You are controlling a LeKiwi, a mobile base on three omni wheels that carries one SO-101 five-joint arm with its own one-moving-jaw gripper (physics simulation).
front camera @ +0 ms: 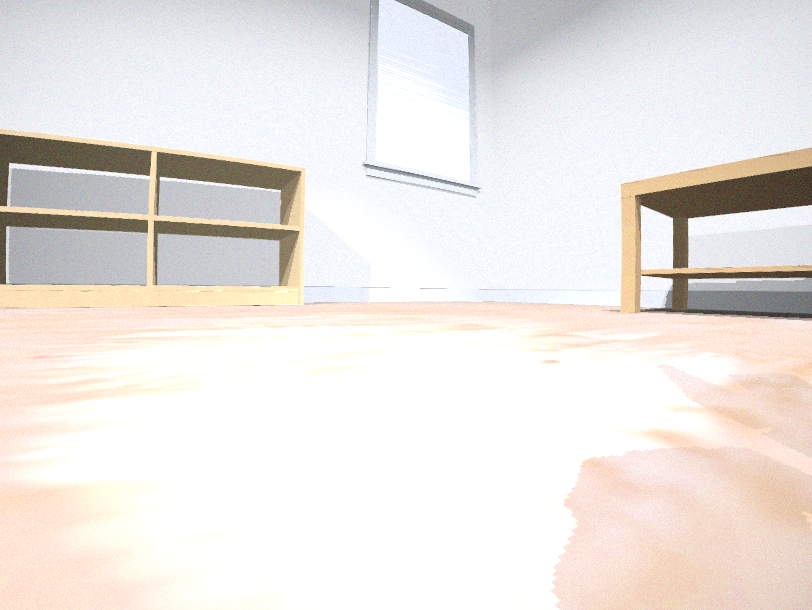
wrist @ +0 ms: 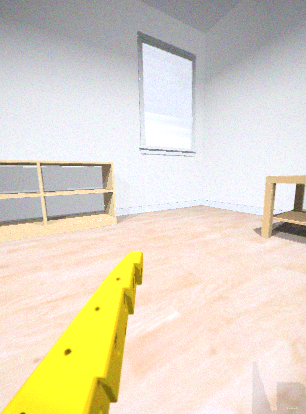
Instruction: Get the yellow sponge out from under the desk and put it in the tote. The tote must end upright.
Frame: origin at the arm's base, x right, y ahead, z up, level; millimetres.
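Where they show: hand, tool point: (wrist: 142,263).
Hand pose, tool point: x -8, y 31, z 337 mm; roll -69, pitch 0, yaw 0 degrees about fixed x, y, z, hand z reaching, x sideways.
Observation:
After its pixels a point has its place.
The yellow sponge, the tote and a desk that I can be sure of do not show in either view. My gripper (wrist: 137,265) is fully open. In the wrist view its one visible yellow notched jaw reaches up from the lower left, with its tip near the middle over the floor. The moving jaw is out of the picture and nothing is held. The gripper does not show in the front view.
A low wooden table (front camera: 630,252) {x 776, y 1252, z 117 mm} (wrist: 268,207) {x 777, y 1250, z 138 mm} with a lower shelf stands at the right. A wooden shelf unit (front camera: 223,296) {x -719, y 1516, z -52 mm} (wrist: 80,225) {x -723, y 1515, z -49 mm} stands at the left by the wall. A window (front camera: 423,98) {x 128, y 2495, z 1273 mm} (wrist: 167,100) {x 123, y 2492, z 1354 mm} is in the back wall. Bright light falls on the floor (front camera: 295,459) {x -36, y 177, z -90 mm} (wrist: 200,280) {x 176, y 705, z -90 mm}.

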